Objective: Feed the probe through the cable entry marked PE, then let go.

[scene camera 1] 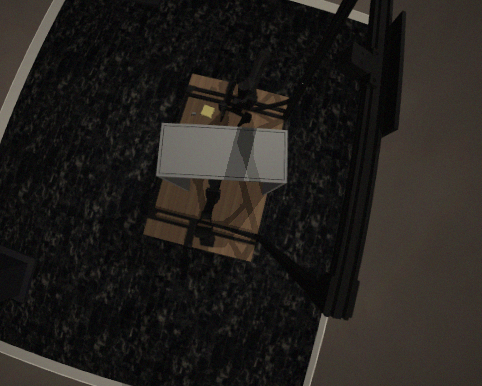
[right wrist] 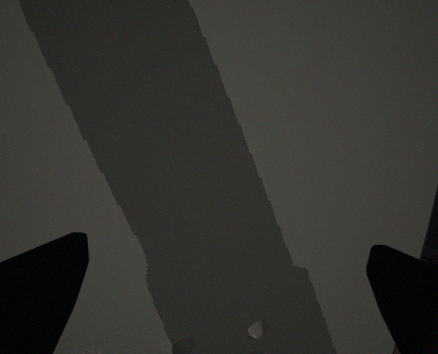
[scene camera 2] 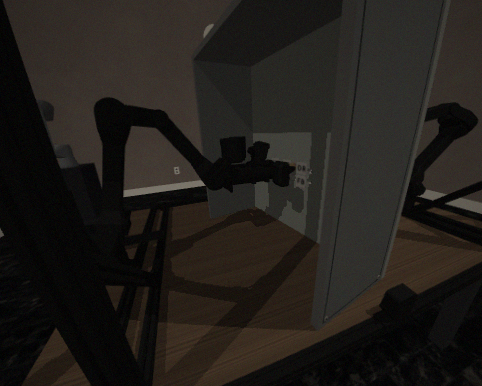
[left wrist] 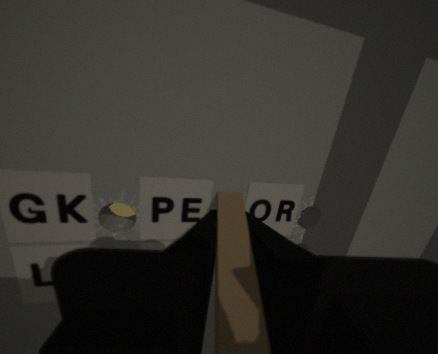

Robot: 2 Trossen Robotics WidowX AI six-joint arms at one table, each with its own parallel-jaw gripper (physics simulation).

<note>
The left gripper (scene camera 2: 293, 168) grips a tan probe (left wrist: 239, 314). The right gripper (right wrist: 232, 254) is open, with nothing in its grasp.
The left gripper also shows in the left wrist view (left wrist: 227, 217). Scene camera 1 does not show the tan probe, which is hidden by a cabinet roof.
</note>
